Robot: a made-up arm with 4 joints.
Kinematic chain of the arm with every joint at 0, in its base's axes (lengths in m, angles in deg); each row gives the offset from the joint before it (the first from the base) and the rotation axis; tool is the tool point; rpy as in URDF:
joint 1: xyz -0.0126 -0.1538 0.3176 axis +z
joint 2: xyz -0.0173 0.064 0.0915 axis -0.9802 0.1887 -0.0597
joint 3: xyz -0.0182 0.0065 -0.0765 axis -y
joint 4: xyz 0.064 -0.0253 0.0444 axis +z
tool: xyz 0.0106 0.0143 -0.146 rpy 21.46 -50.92 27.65
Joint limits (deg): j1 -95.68..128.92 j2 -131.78..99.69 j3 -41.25..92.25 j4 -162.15..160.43
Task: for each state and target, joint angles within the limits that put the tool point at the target. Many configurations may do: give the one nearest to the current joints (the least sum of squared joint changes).
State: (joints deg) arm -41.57 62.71 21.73 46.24
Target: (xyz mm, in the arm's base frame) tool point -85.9 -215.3 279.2
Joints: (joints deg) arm -14.88 48.04 -26.78 35.42
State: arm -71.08 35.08 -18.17 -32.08
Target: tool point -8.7 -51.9 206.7
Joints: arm -23.61 -10.93 -41.25 -11.44
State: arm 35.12 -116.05 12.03 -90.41
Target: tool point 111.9 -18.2 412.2
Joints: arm -7.33 -93.00 41.25 -91.16
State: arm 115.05 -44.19 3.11 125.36
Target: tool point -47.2 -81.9 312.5
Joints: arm 90.79 5.30 54.72 133.98
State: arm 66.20 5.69 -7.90 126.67
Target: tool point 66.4 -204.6 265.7
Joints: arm 118.85 31.18 -38.86 133.03
